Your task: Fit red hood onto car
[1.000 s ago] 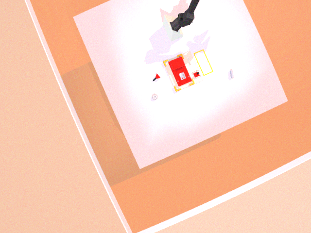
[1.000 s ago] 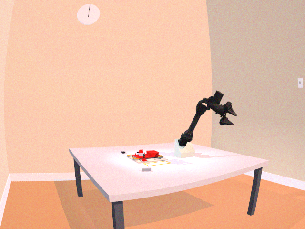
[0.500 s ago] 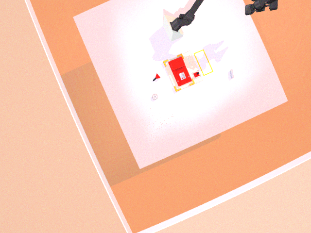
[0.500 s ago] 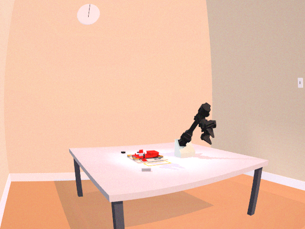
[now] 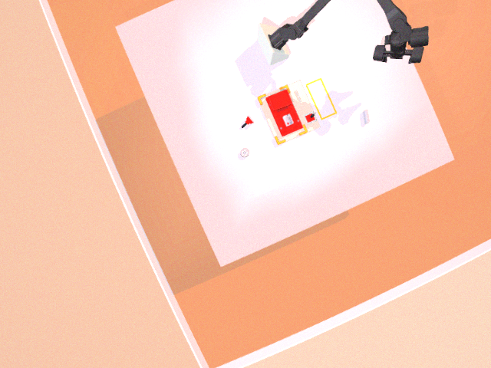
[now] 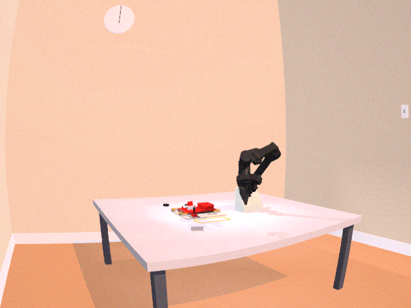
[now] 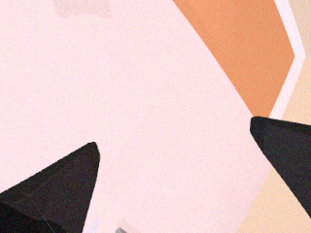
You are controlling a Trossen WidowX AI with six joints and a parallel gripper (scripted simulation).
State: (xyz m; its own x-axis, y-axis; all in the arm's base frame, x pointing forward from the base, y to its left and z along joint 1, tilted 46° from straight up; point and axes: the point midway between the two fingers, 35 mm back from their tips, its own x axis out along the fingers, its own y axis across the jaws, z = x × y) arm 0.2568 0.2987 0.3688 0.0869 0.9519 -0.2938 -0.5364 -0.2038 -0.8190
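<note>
My gripper tip is now 530 mm to the left of the hood, 120 mm above it and 10 mm past it. The rest, counted from my gripper tip: grey engine block 510 mm to the right, 130 mm below, 80 mm ahead; then black wheel 760 mm to the right, 170 mm ahead, 150 mm below.
</note>
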